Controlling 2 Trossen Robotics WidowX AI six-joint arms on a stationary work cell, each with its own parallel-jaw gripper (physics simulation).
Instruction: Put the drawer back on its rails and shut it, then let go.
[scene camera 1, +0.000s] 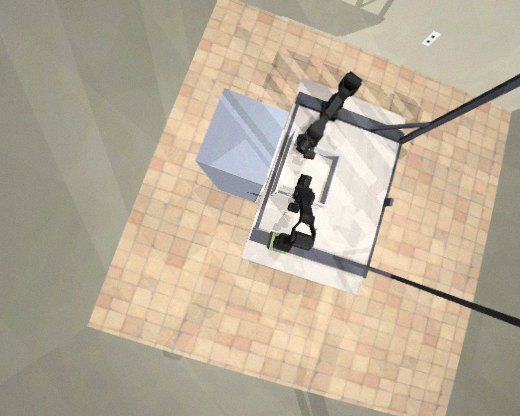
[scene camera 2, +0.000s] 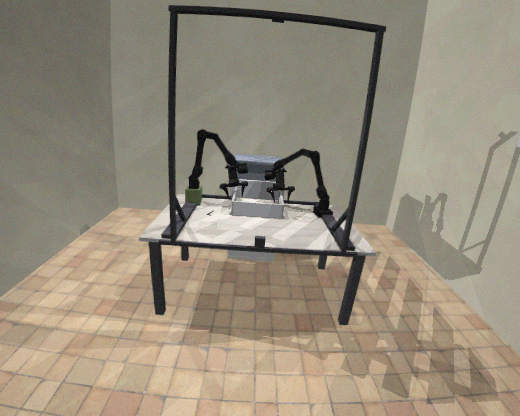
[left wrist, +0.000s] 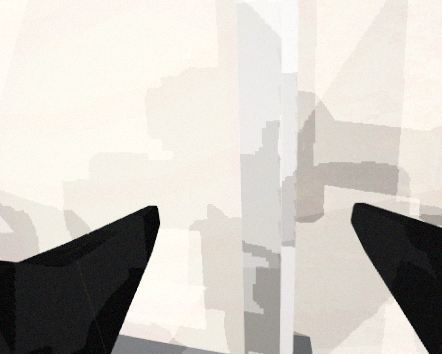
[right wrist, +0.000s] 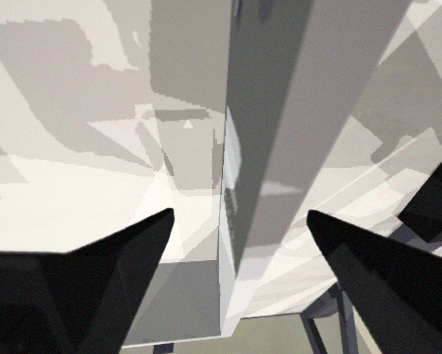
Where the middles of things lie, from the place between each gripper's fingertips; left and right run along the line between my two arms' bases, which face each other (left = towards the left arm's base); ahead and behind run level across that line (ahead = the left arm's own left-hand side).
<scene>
Right now my left hand is 15 cm to the left of the grey drawer (scene camera 1: 323, 168) and 1 cm below it. Round my left hand: cabinet top (scene camera 1: 242, 137): 39 cm ahead, 11 cm to the right, 21 cm above; then blue-grey cabinet (scene camera 1: 220, 177): 39 cm ahead, 11 cm to the right, 1 cm below.
The grey drawer lies 2 cm behind my right hand, 16 cm to the left of it and 2 cm above it. Round my right hand: cabinet top (37 cm ahead, 20 cm to the left, 21 cm above); blue-grey cabinet (37 cm ahead, 20 cm to the left).
</scene>
